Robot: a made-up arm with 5 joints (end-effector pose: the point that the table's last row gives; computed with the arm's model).
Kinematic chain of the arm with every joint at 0, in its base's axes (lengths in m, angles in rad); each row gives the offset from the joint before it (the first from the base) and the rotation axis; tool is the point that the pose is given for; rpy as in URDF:
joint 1: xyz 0 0 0.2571 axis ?
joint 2: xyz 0 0 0 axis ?
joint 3: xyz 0.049 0 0.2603 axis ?
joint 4: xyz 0.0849 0 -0.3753 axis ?
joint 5: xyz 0.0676 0 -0.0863 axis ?
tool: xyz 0 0 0 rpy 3.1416 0 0
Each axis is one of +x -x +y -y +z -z.
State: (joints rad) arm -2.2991 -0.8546 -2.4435 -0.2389 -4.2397
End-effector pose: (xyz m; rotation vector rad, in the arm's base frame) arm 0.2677 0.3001 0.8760 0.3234 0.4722 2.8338
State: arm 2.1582 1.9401 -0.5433 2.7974 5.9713
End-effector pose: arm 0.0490 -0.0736 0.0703 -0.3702 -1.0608 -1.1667
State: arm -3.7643 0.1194 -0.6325 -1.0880 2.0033
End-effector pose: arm -0.3428 0.2462 0.2946 -1.5914 -0.4196 1.0802
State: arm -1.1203 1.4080 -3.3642 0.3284 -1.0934
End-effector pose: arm 0.2887 -0.5968 0.5431 1.5598 -0.0210 0.7390
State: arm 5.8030 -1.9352 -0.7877 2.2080 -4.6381
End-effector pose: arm -0.0748 0.0390 0.5457 -1.3594 2.4408 -0.6143
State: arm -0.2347 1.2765 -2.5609 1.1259 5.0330
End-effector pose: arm 0.7077 -0.1692 0.1866 2.6472 1.4729 0.1773
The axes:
joint 1: +z
joint 2: +y
joint 3: +y
joint 4: +y
joint 5: -z

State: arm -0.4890 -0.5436 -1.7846 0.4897 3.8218
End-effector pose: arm 0.1651 -0.0879 0.9128 0.7201 1.0881 0.1633
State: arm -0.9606 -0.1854 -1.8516 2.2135 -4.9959
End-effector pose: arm 0.1998 -0.2857 0.6697 1.3401 -2.7966 -0.2707
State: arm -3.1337 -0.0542 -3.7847 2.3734 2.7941
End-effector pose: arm 0.1783 0.0014 0.8110 -2.1465 -0.3855 1.9343
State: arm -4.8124 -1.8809 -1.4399 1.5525 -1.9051
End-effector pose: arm -0.0341 -0.3402 0.6617 -0.2109 1.7922 2.1498
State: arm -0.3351 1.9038 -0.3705 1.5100 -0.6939
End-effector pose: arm -0.2055 0.0716 0.1060 -0.1173 -0.0213 2.1106
